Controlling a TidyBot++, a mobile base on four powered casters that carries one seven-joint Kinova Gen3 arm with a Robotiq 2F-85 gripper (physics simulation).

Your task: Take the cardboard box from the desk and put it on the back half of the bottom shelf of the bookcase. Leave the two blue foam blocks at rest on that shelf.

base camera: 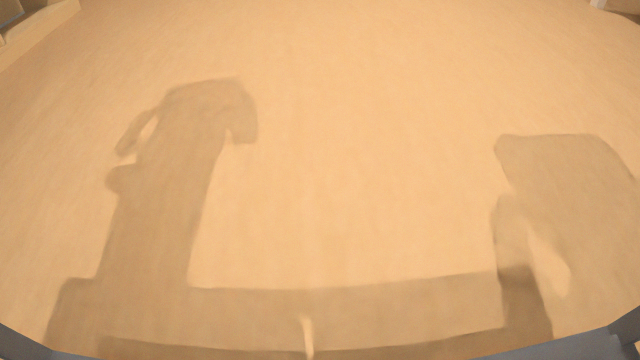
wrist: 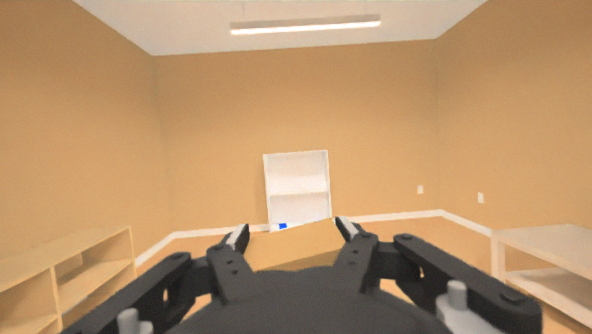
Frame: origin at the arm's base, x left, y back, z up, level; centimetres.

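Seen in the pictures: gripper, fingertip midpoint: (wrist: 293, 233).
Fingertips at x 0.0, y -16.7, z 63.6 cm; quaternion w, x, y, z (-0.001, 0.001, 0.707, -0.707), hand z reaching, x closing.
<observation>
Offsets run from my fingertips to a thing's top centre. "pt": to the spot under its first point. Level surfaces: height alone.
My gripper (wrist: 293, 233) is shut on the cardboard box {dx -0.6, dy +2.5, dz +0.9 cm} (wrist: 297, 245), which sits tilted between the two fingertips in the wrist view. The white bookcase (wrist: 298, 193) stands against the far wall, straight ahead and some way off, with one middle shelf across it. One blue foam block (wrist: 283, 226) shows at the left of its bottom shelf. The held box hides the right part of that shelf, so the second blue block does not show. The desk does not show for certain in either view.
A low wooden shelf unit {pt dx +124.3, dy -101.7, dz -54.0 cm} (wrist: 54, 285) stands at the left in the wrist view; a wooden unit's edge (base camera: 45, 37) shows at the base view's top left. A pale table-like unit {pt dx -132.2, dy -128.1, dz -74.7 cm} (wrist: 498, 257) stands at the right. Arm shadows lie on the wooden floor {dz -103.2 cm} (base camera: 350, 200).
</observation>
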